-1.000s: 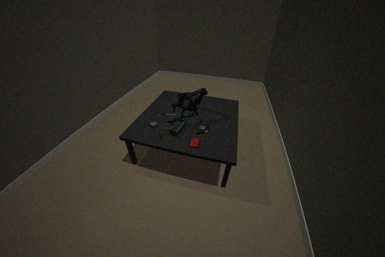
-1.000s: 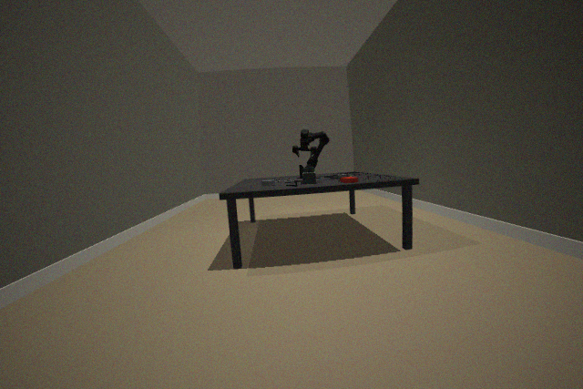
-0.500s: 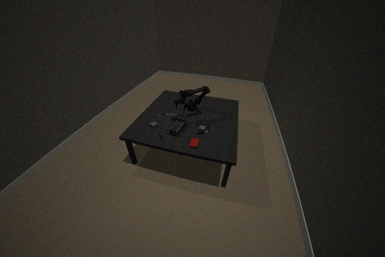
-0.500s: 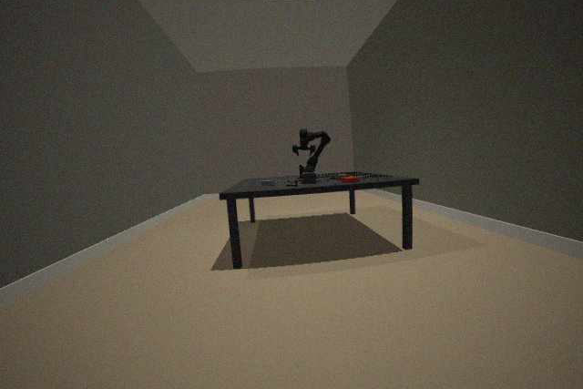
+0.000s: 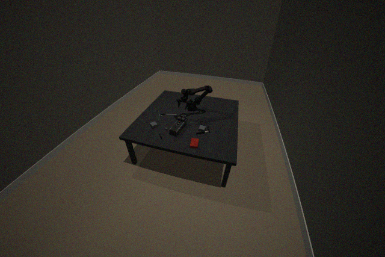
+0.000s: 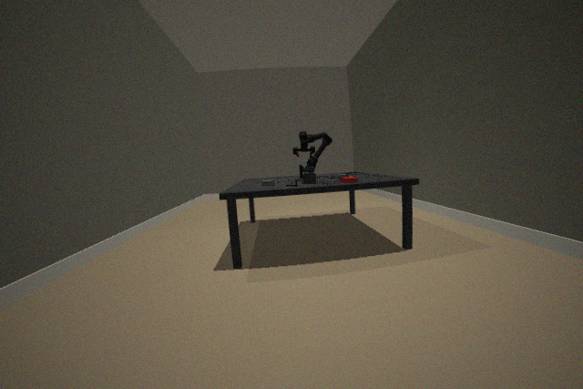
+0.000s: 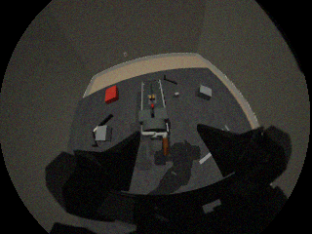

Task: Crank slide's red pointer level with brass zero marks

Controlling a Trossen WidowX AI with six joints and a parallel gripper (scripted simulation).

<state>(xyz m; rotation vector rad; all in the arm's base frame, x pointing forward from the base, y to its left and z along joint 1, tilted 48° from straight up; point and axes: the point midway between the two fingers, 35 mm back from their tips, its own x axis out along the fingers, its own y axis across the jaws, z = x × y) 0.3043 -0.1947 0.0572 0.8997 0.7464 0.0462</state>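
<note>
Now: gripper tip 110 mm above the crank handle, 20 mm past it and 10 mm to the right of it. Round my gripper tip: red pointer (120 mm ahead, 110 mm below).
</note>
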